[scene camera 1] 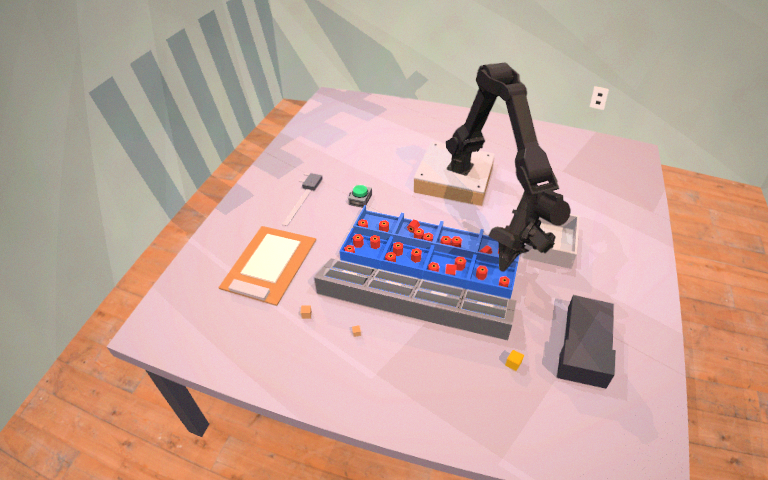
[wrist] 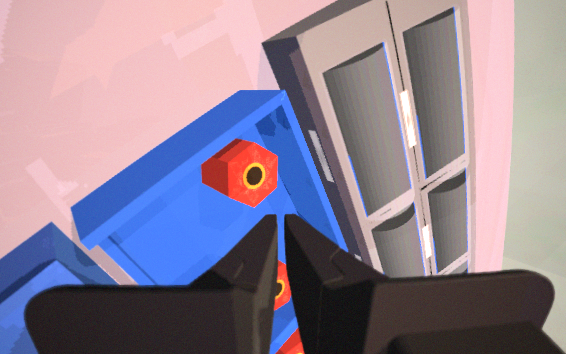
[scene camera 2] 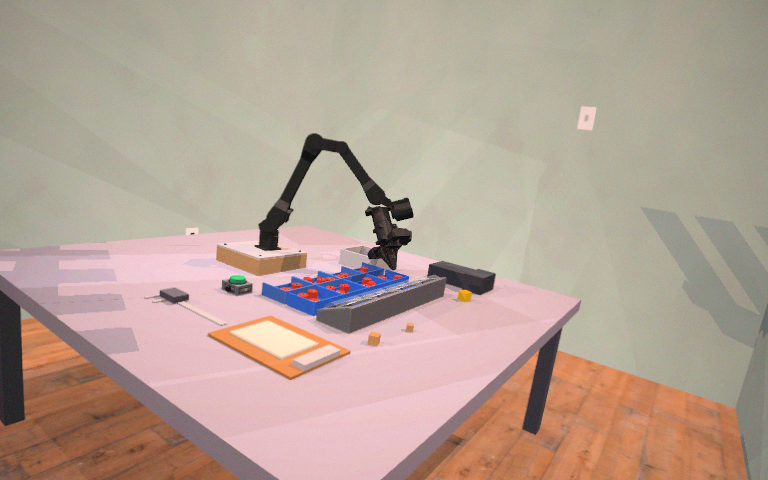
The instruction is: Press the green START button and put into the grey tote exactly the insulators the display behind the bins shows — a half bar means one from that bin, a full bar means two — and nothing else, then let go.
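Observation:
My gripper [scene camera 1: 502,267] [scene camera 2: 393,267] [wrist: 280,225] is shut, its fingertips almost together with no insulator seen between them. It points down over the right end of the blue bins [scene camera 1: 487,287] [scene camera 2: 305,304] [wrist: 165,167]. In the wrist view one red insulator [wrist: 253,175] stands in the bin beyond the fingertips; another red insulator [wrist: 283,289] is partly hidden behind the fingers. The grey tote [scene camera 1: 550,257] [scene camera 2: 351,258] is partly hidden by the arm, and its inside is not fully visible. The green START button [scene camera 1: 360,191] [scene camera 2: 237,279] is left of the arm base. The display's bars are not readable.
The grey display housing [scene camera 1: 413,306] [scene camera 2: 396,306] [wrist: 350,42] runs along the bins. A dark block [scene camera 1: 589,339] [scene camera 2: 461,276] and a yellow cube [scene camera 1: 514,360] [scene camera 2: 464,296] lie right. An orange clipboard [scene camera 1: 308,249] [scene camera 2: 223,335], two small orange cubes and a dark plug with a pale strip also lie on the table.

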